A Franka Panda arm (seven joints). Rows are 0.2 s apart.
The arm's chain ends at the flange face. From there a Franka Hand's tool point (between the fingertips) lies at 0.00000 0.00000 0.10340 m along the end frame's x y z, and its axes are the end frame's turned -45 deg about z.
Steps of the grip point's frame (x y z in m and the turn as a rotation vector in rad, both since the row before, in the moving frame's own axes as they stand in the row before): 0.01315 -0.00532 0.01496 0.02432 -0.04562 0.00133; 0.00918 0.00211 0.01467 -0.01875 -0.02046 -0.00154; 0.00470 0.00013 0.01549 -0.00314 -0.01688 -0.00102; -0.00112 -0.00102 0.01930 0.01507 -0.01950 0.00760; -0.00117 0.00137 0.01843 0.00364 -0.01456 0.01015
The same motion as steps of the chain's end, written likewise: 0.01065 -0.01461 0.01510 -0.01506 -0.04946 0.00133; 0.00811 -0.00787 0.01471 -0.02773 -0.00121 -0.00154; 0.00442 -0.00470 0.01551 -0.01416 -0.00972 -0.00102; 0.00102 -0.00024 0.01933 -0.00313 -0.02444 0.00760; 0.00148 0.00100 0.01844 -0.00772 -0.01287 0.01015
